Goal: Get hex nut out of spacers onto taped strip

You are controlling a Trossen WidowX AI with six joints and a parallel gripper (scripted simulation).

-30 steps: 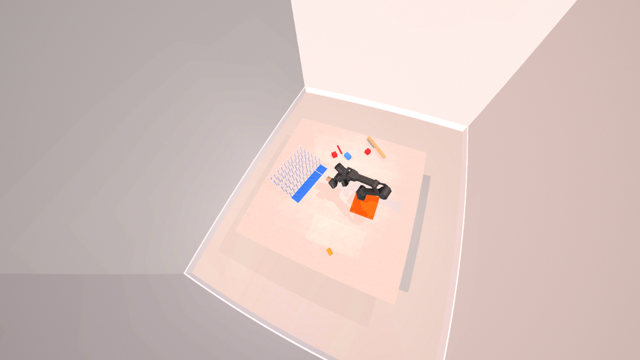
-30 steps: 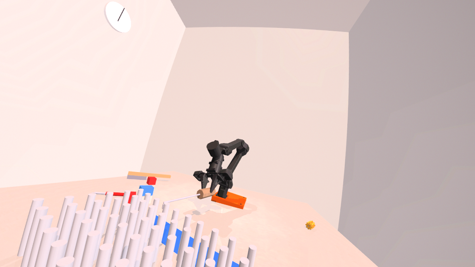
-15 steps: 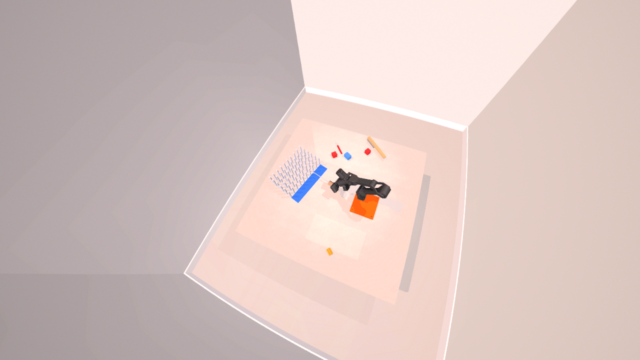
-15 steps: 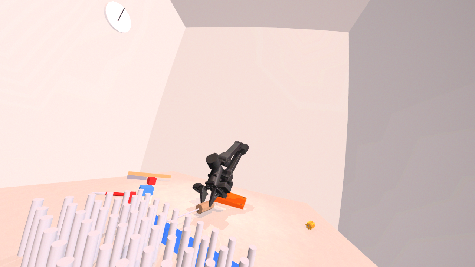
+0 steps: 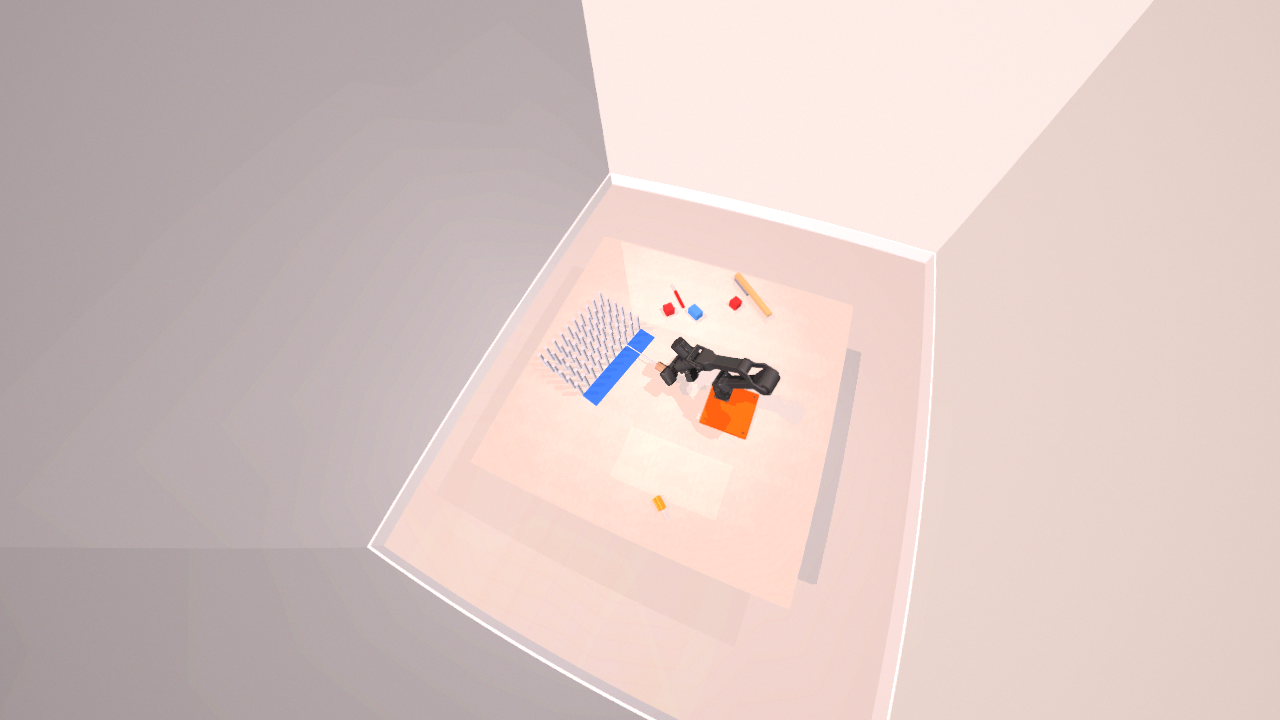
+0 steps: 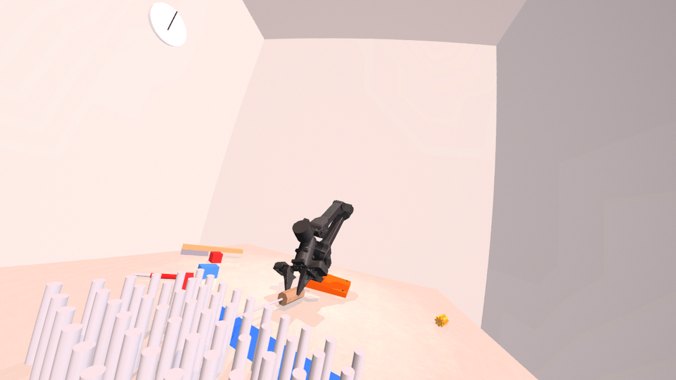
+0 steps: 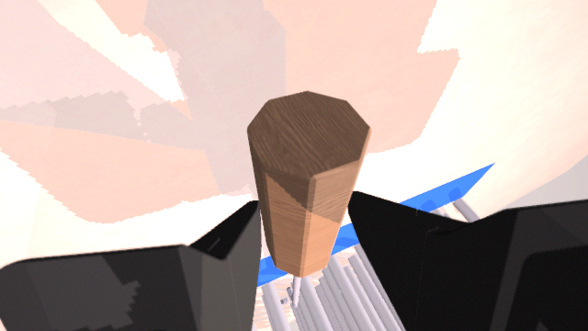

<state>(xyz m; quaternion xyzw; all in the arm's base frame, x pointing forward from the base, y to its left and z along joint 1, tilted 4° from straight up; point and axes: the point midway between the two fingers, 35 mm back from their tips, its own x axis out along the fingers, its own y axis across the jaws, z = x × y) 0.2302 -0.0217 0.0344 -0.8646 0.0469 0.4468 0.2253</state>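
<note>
Right now the blue taped strip is 200 mm ahead of my gripper tip, 40 mm below it and 30 mm to the left of it. The rest, counted from my gripper tip: blue block 330 mm to the right, 30 mm behind, 20 mm below; red-handled tool 420 mm to the right, 90 mm ahead, 30 mm below; hook tool 100 mm ahead, 30 mm to the right, 10 mm below.
</note>
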